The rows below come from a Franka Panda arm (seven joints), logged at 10 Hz.
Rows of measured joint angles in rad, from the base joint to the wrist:
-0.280, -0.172, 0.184, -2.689, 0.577, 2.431, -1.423
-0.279, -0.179, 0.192, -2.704, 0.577, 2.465, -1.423
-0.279, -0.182, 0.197, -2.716, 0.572, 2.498, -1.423
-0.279, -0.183, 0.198, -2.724, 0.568, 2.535, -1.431
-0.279, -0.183, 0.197, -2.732, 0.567, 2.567, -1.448
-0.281, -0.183, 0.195, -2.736, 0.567, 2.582, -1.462
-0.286, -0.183, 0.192, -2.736, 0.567, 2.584, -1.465
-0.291, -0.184, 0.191, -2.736, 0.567, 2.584, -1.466
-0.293, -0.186, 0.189, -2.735, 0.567, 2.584, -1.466
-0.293, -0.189, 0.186, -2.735, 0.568, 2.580, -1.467
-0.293, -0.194, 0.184, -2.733, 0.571, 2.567, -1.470
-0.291, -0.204, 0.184, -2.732, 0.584, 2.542, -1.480
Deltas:
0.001, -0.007, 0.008, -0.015, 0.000, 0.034, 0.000
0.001, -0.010, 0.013, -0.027, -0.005, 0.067, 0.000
0.001, -0.011, 0.014, -0.035, -0.009, 0.104, -0.008
0.001, -0.011, 0.013, -0.043, -0.010, 0.136, -0.025
-0.001, -0.011, 0.011, -0.047, -0.010, 0.151, -0.039
-0.006, -0.011, 0.008, -0.047, -0.010, 0.153, -0.042
-0.011, -0.012, 0.007, -0.047, -0.010, 0.153, -0.043
-0.013, -0.014, 0.005, -0.046, -0.010, 0.153, -0.043
-0.013, -0.017, 0.002, -0.046, -0.009, 0.149, -0.044
-0.013, -0.022, 0.000, -0.044, -0.006, 0.136, -0.047
-0.011, -0.032, 0.000, -0.043, 0.007, 0.111, -0.057

